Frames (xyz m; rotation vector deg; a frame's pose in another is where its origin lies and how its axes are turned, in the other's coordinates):
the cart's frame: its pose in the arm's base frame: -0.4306 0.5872 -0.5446 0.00 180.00 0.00
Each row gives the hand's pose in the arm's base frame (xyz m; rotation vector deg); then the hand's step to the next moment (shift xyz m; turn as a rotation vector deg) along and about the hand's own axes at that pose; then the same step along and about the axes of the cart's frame.
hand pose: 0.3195 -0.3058 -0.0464 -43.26 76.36 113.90
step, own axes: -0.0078 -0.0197 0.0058 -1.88 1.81 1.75
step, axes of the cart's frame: -0.0192 0.0099 0.0038 0.36 0.77 -3.03
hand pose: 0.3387 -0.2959 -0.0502 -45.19 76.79 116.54
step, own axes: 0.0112 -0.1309 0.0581 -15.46 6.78 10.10
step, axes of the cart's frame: -0.0790 0.0993 0.0673 -3.63 5.00 -18.68
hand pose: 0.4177 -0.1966 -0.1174 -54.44 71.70 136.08
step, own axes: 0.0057 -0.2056 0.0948 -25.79 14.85 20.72
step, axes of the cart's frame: -0.0649 0.1960 0.0931 -2.57 9.43 -34.92
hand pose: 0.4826 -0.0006 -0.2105 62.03 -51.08 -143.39
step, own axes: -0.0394 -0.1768 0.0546 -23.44 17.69 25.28
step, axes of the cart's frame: 0.0138 0.1786 0.0609 2.35 8.11 -37.82
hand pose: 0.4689 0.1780 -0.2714 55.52 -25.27 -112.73
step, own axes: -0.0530 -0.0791 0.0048 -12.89 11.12 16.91
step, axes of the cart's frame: 0.0308 0.0876 0.0216 2.84 3.51 -23.57
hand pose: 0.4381 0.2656 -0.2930 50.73 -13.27 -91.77
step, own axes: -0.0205 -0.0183 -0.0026 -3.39 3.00 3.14
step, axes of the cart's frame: 0.0127 0.0241 0.0044 -0.16 1.33 -5.34
